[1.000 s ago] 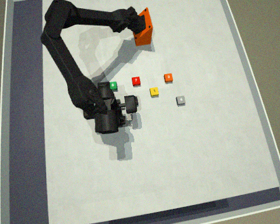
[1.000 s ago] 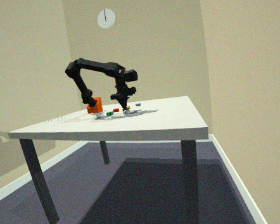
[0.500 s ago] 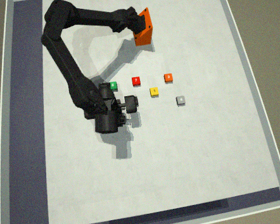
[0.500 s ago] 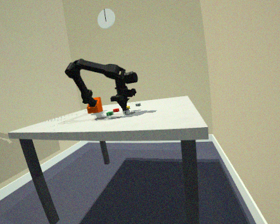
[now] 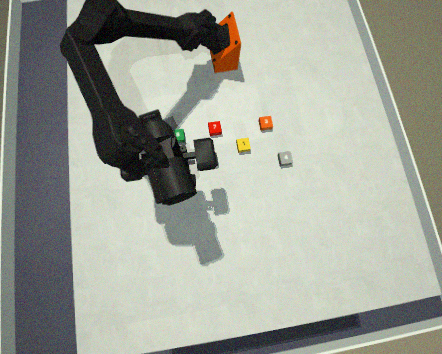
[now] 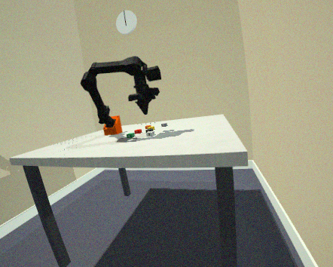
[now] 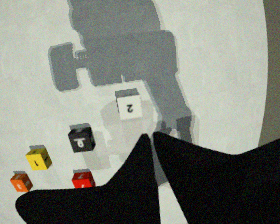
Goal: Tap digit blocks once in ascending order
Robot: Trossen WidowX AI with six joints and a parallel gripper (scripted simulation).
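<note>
Now: gripper tip 25 cm to the right of the orange block, 13 cm past it and 10 cm above it. Also, from my gripper tip: white block (10 cm below, 1 cm to the left); then green block (12 cm behind, 10 cm below, 1 cm to the left); then black block (10 cm below, 9 cm to the left, 4 cm behind).
</note>
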